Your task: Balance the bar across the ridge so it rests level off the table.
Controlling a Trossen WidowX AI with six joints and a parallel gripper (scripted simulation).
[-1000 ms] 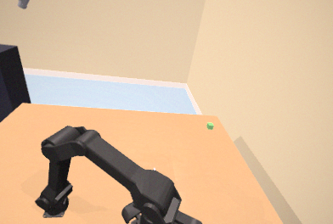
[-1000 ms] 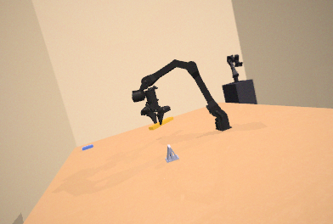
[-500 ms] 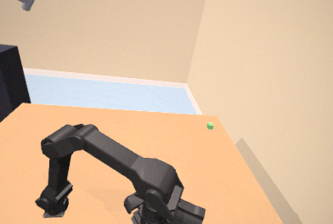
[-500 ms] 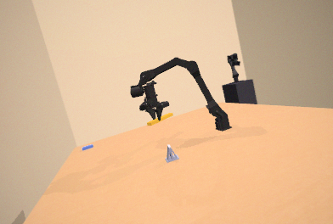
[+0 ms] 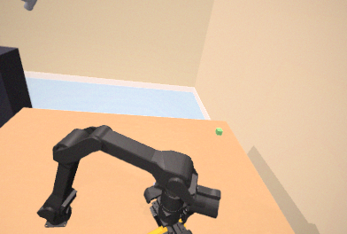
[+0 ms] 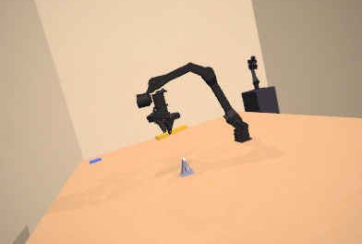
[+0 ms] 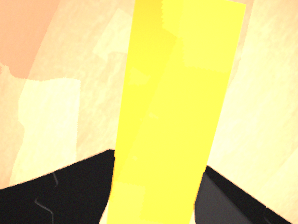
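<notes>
Now: gripper tip 30 mm past the yellow bar and 10 mm to the left of it. Round my gripper tip: small green cube 410 mm ahead, 610 mm to the left, 100 mm below; small blue block 410 mm ahead, 390 mm to the right, 110 mm below.
</notes>
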